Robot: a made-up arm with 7 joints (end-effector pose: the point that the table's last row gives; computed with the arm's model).
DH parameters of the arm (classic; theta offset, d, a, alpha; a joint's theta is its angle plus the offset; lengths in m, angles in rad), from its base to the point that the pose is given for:
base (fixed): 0 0.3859 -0.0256 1.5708
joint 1: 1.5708 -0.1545 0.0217 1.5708
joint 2: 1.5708 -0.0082 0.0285 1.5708
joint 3: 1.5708 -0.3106 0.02 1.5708
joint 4: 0 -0.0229 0.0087 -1.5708
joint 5: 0 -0.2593 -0.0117 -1.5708
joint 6: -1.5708 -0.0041 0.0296 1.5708
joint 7: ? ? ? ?
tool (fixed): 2.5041 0.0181 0 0
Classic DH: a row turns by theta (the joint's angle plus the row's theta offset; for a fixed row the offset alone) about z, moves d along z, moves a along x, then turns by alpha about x.
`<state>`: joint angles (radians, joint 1 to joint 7).
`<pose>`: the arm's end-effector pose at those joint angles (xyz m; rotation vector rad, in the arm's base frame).
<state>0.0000 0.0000 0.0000 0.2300 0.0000 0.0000 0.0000</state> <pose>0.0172 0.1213 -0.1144 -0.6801 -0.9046 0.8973</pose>
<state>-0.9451 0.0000 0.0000 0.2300 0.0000 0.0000 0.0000</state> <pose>-0.4061 0.1213 0.0582 -0.1896 -0.0570 1.0661</pose>
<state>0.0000 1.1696 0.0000 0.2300 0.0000 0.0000 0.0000</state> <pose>0.0172 0.6221 0.1732 0.3321 -1.2279 0.2445</pose>
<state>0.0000 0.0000 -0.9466 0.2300 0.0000 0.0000 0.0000</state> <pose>-0.0078 0.0819 -0.1144 -0.9793 -0.4765 0.0493</pose>
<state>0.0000 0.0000 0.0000 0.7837 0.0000 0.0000 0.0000</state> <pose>0.1237 0.1213 -0.0665 -0.9510 -1.3938 0.7160</pose>
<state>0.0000 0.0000 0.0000 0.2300 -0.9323 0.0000 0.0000</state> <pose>0.0061 0.1539 -0.1170 -0.7963 -0.5742 -0.0082</pose>
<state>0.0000 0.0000 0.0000 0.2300 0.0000 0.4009 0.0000</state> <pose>0.0355 0.1213 -0.1078 -0.4758 -0.5462 0.9897</pose>
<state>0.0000 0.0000 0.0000 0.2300 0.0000 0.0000 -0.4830</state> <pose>0.0201 0.1162 -0.1269 -0.2269 -1.1125 0.7421</pose>
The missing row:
joint 7: -1.378 0.0015 0.0263 -0.7254
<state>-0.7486 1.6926 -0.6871 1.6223 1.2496 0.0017 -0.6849</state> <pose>0.0078 0.4436 0.1623 -0.1501 -1.0711 0.2518</pose>
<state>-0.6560 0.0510 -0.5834 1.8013 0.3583 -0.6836 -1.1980</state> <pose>-0.0103 -0.0236 0.0580 -0.4827 -2.2477 1.5735</pose>
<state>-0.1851 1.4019 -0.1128 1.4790 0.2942 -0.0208 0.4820</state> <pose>0.1666 0.4827 0.2582 -0.8999 -1.0506 -0.4953</pose>
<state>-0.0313 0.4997 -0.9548 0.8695 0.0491 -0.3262 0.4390</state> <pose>0.0461 0.2428 -0.0860 -1.5491 -0.4627 -0.1840</pose>
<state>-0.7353 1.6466 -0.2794 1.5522 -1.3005 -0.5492 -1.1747</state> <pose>0.1653 0.5009 0.1971 -1.3504 -0.8143 -2.1270</pose>
